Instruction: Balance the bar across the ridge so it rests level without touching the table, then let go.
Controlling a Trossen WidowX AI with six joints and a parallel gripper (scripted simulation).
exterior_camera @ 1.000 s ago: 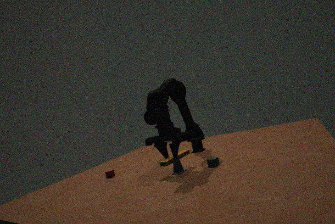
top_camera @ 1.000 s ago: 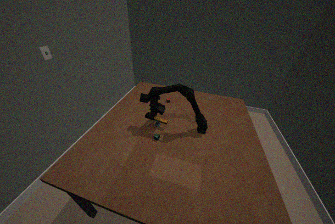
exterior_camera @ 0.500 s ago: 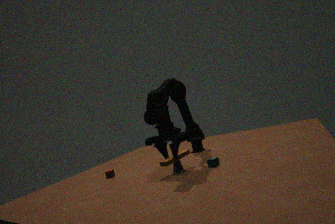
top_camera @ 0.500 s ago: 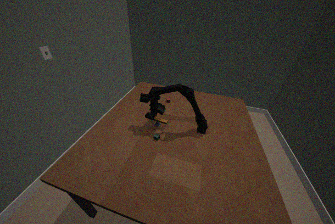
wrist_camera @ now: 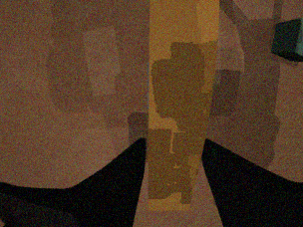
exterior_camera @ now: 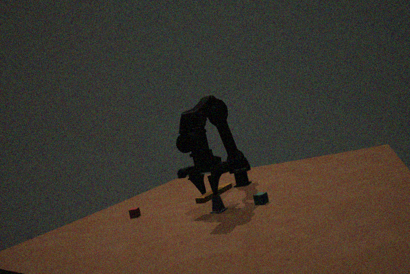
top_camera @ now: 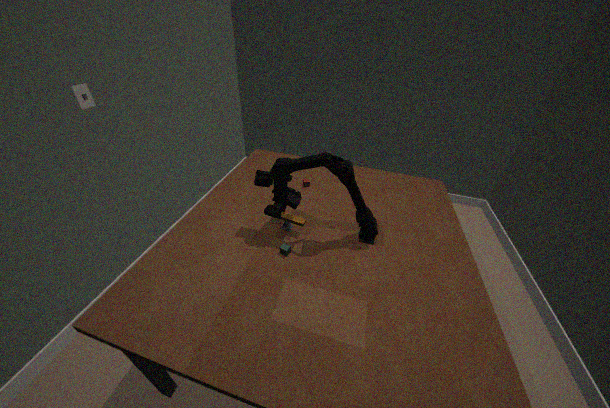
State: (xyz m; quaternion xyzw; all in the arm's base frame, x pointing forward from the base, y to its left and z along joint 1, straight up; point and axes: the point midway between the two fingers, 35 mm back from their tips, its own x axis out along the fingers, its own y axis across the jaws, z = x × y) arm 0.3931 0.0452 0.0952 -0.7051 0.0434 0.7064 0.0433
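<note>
Right now the yellow bar is 30 mm behind my gripper tip. From my gripper tip the other things lie so: green cube: 70 mm behind, 140 mm to the left, 40 mm below; red cube: 30 mm behind, 360 mm to the right, 40 mm below.
</note>
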